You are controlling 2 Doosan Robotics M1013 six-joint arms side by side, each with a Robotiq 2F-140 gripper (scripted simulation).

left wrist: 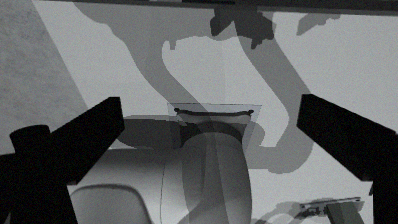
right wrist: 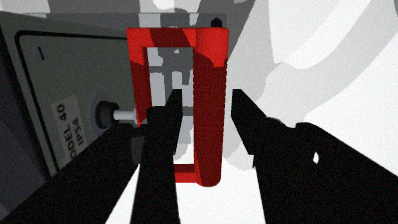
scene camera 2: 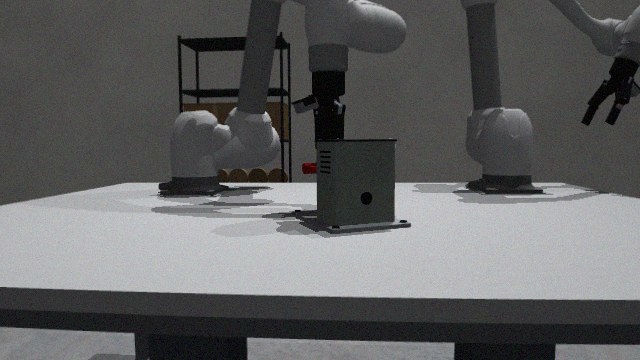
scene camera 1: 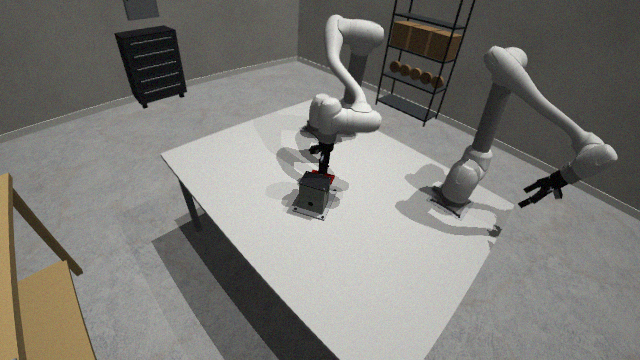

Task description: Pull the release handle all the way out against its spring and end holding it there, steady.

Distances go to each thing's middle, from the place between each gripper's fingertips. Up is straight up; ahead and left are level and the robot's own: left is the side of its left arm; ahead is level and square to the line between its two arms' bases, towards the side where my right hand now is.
Scene:
Now: right hand 10 cm above the base plate (scene camera 2: 310,216), 9 cm short of it and 4 cm to the right of it.
My left hand (scene camera 2: 596,123) is 58 cm short of the base plate, 87 cm to the left of it and 22 cm above it.

